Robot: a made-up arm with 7 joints. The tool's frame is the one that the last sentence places.
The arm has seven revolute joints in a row. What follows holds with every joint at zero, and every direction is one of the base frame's. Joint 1 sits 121.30 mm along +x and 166.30 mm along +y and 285.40 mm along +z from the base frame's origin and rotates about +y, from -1.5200 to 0.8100 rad. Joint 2 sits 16.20 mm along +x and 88.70 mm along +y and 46.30 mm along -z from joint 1 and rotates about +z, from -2.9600 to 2.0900 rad. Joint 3 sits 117.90 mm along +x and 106.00 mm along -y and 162.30 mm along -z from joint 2 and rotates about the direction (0.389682, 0.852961, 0.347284), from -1.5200 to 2.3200 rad. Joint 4 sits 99.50 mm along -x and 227.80 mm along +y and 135.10 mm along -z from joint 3 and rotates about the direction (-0.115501, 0.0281, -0.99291), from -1.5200 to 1.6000 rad. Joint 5 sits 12.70 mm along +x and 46.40 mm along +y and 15.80 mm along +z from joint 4 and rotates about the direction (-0.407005, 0.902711, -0.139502), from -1.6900 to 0.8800 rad. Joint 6 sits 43.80 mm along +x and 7.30 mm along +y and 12.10 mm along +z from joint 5 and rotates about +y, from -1.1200 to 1.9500 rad. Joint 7 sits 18.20 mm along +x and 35.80 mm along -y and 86.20 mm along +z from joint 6 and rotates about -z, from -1.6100 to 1.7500 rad. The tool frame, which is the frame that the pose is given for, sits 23.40 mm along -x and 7.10 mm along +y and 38.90 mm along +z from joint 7; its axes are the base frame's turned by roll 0.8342, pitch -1.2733 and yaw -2.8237 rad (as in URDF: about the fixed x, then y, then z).
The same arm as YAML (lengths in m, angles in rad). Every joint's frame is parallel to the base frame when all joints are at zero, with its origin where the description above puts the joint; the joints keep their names.
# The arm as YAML. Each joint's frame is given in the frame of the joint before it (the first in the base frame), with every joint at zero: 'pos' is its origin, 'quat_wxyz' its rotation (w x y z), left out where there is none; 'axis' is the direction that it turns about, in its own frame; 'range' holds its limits. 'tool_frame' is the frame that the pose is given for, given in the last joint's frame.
length_unit: m
angle_unit: rad
joints:
  - joint: joint 1
    pos: [0.1213, 0.1663, 0.2854]
    axis: [0.0, 1.0, 0.0]
    range: [-1.52, 0.81]
  - joint: joint 2
    pos: [0.0162, 0.0887, -0.0463]
    axis: [0.0, 0.0, 1.0]
    range: [-2.96, 2.09]
  - joint: joint 3
    pos: [0.1179, -0.106, -0.1623]
    axis: [0.389682, 0.852961, 0.347284]
    range: [-1.52, 2.32]
  - joint: joint 4
    pos: [-0.0995, 0.2278, -0.1351]
    axis: [-0.115501, 0.0281, -0.99291]
    range: [-1.52, 1.6]
  - joint: joint 5
    pos: [0.0127, 0.0464, 0.0158]
    axis: [-0.407005, 0.902711, -0.139502]
    range: [-1.69, 0.88]
  - joint: joint 6
    pos: [0.0438, 0.0073, 0.0121]
    axis: [0.0, 1.0, 0.0]
    range: [-1.12, 1.95]
  - joint: joint 7
    pos: [0.0182, -0.0358, 0.0862]
    axis: [0.0, 0.0, -1.0]
    range: [-1.61, 1.75]
tool_frame:
  pos: [-0.0234, 0.0071, 0.0389]
  quat_wxyz: [0.354163, -0.485127, -0.40767, -0.687768]

